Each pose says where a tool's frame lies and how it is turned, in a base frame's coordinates. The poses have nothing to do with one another.
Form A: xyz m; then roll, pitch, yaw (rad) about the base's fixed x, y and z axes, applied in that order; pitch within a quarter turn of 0, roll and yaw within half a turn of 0.
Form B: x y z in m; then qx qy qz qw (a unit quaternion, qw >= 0). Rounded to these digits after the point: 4 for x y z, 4 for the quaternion.
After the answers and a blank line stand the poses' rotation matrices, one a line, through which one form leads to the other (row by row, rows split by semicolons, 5 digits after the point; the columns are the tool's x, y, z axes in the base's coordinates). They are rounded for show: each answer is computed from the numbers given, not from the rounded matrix.
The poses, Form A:
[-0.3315 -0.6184 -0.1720 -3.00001 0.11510 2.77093]
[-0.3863 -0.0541 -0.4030 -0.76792 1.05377 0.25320]
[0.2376 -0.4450 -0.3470 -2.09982 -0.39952 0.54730]
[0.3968 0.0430 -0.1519 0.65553 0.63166 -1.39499]
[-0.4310 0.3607 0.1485 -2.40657 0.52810 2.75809]
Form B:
[-0.3315 -0.6184 -0.1720 0.1875 0.9780 -0.0800 0.0434]
[-0.3863 -0.0541 -0.4030 -0.3801 0.4216 0.2880 0.7712]
[0.2376 -0.4450 -0.3470 -0.7918 -0.3248 -0.0339 0.5161]
[0.3968 0.0430 -0.1519 0.4234 0.0288 -0.6547 0.6255]
[-0.4310 0.3607 0.1485 0.2637 0.8665 -0.3869 0.1730]

-0.92592 0.37371 0.05486; 0.35984 0.91689 -0.17271; -0.11485 -0.14018 -0.98344
0.47854 -0.76479 0.43138; 0.12382 0.54516 0.82914; -0.86929 -0.34336 0.35558
0.78668 0.54939 -0.28161; 0.47940 -0.25623 0.83936; 0.38898 -0.79531 -0.46495
0.14115 0.84346 -0.51831; -0.79461 -0.21575 -0.56749; -0.59049 0.49196 0.63977
-0.80102 0.59093 0.09572; 0.32320 0.56149 -0.76175; -0.50389 -0.57924 -0.64076

